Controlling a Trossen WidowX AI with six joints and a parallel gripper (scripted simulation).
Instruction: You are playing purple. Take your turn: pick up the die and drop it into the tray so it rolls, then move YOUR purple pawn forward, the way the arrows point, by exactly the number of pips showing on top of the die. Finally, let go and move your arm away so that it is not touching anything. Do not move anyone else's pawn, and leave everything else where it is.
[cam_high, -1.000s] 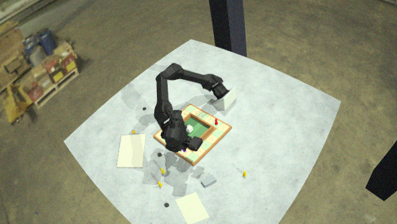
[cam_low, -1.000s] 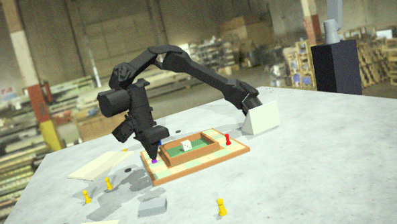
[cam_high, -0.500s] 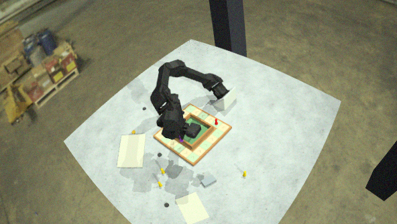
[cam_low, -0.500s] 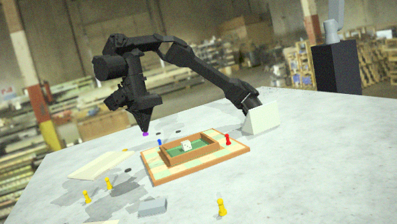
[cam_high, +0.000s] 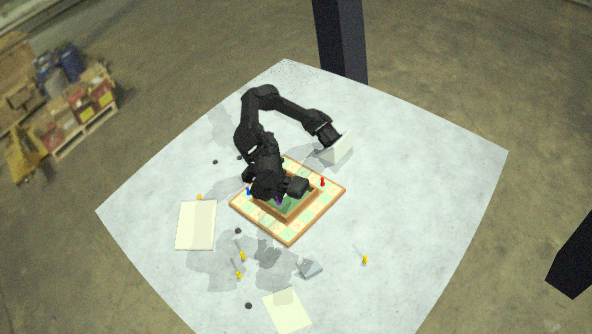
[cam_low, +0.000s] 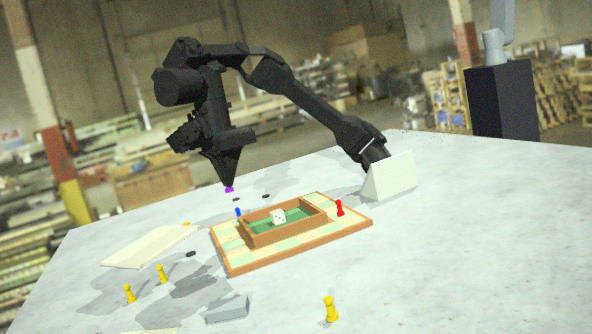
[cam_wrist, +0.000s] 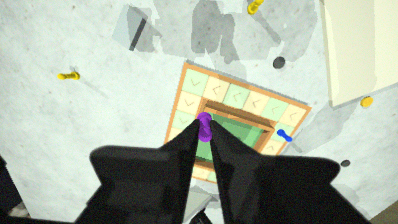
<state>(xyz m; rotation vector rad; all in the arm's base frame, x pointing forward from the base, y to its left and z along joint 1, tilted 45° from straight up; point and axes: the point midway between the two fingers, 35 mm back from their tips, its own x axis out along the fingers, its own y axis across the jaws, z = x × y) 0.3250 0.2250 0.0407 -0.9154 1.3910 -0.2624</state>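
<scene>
Now: gripper tip 200 mm past the red pawn, 120 mm above it and 40 mm to the left of it. From my gripper tip the other things lie so: white die (120 mm below, 110 mm to the right, 80 mm behind); green tray (140 mm below, 100 mm to the right, 90 mm behind); purple pawn (10 mm above).
</scene>
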